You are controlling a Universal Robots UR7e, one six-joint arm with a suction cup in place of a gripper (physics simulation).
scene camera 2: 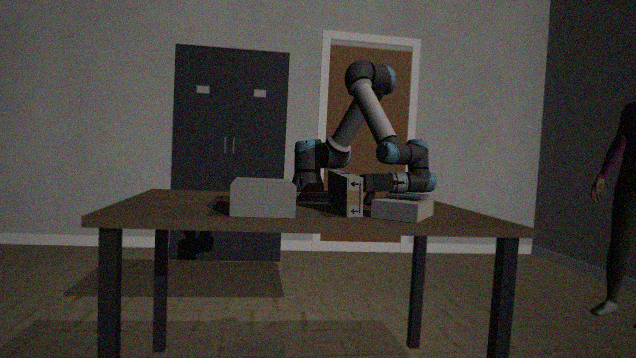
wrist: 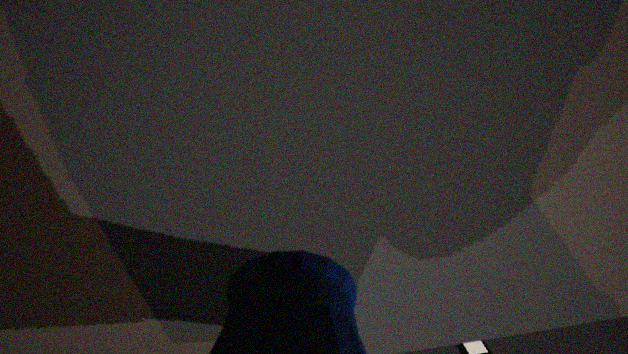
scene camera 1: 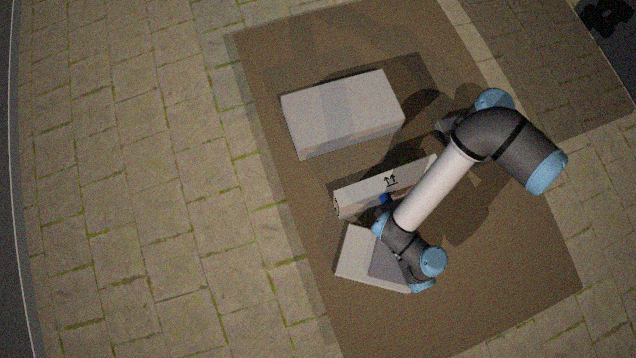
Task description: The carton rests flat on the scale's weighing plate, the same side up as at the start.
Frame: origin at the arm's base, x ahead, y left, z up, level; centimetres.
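Seen in the pictures: hand at its tool point: (wrist: pixel 296 268) (scene camera 1: pixel 382 191); arm's base at its link origin: (scene camera 2: pixel 307 191).
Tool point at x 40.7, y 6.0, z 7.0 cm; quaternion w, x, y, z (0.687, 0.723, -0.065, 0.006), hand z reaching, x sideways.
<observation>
Pixels of each thing's top centre, then the offset from my tool point to it.
- carton at its top centre: (wrist: pixel 254 321) (scene camera 1: pixel 391 179) (scene camera 2: pixel 344 171) dx -2.9, dy -1.1, dz +4.0 cm
- scale at its top centre: (scene camera 1: pixel 380 257) (scene camera 2: pixel 404 194) dx +9.0, dy +17.4, dz -2.8 cm
- large pale box at its top centre: (scene camera 1: pixel 343 106) (scene camera 2: pixel 263 181) dx -2.0, dy -30.4, dz -0.5 cm
The carton (scene camera 1: pixel 360 189) (scene camera 2: pixel 339 194) (wrist: pixel 300 125) stands on a narrow side, about upright. The arrows on its end face point sideways in scene camera 2. My gripper, a blue suction cup (scene camera 1: pixel 384 198) (scene camera 2: pixel 366 184) (wrist: pixel 300 285), is level and against the carton's large side face that is turned towards the scale, with suction on. The scale (scene camera 1: pixel 351 252) (scene camera 2: pixel 394 210) is a low light box beside the carton. Its grey weighing plate (scene camera 1: pixel 384 265) (scene camera 2: pixel 419 196) is partly hidden under my wrist and bears no carton. Whether the carton's lower edge touches the table is hard to tell.
A large pale box (scene camera 1: pixel 340 112) (scene camera 2: pixel 262 198) stands on the brown table (scene camera 1: pixel 510 280) (scene camera 2: pixel 190 222), on the carton's other side from the scale. My forearm (scene camera 1: pixel 435 187) (scene camera 2: pixel 375 112) passes over one end of the carton. A person (scene camera 2: pixel 622 200) stands at the right in scene camera 2.
</observation>
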